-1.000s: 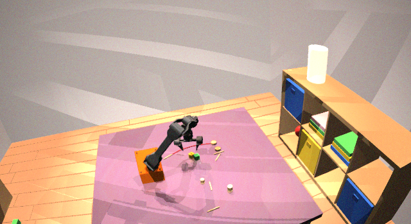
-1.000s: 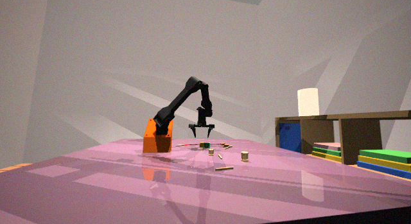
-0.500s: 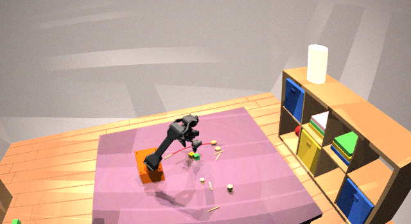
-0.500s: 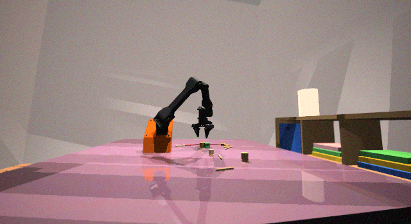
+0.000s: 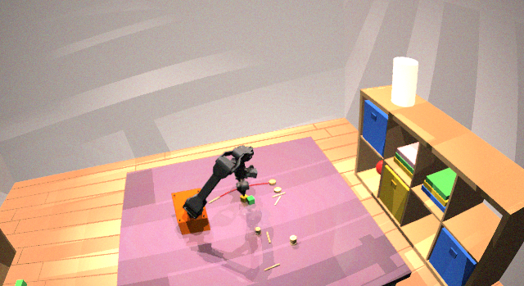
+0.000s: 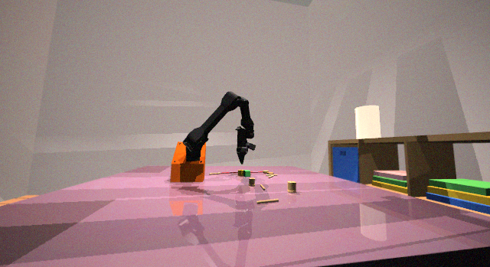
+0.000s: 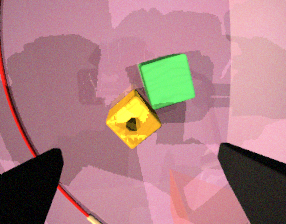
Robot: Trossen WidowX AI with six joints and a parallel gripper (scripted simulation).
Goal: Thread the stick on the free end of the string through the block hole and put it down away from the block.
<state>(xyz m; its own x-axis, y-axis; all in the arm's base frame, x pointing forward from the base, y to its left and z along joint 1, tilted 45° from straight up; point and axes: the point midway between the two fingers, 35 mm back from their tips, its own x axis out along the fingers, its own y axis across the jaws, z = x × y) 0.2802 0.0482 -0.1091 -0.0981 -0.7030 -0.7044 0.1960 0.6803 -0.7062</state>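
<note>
The yellow wooden block lies 60 mm below my gripper tip. Also, from my gripper tip: green cube: 60 mm below, 30 mm to the right, 30 mm ahead; then thin wooden stick: 140 mm behind, 80 mm to the left, 70 mm below; then round wooden button: 190 mm ahead, 80 mm to the left, 70 mm below.
</note>
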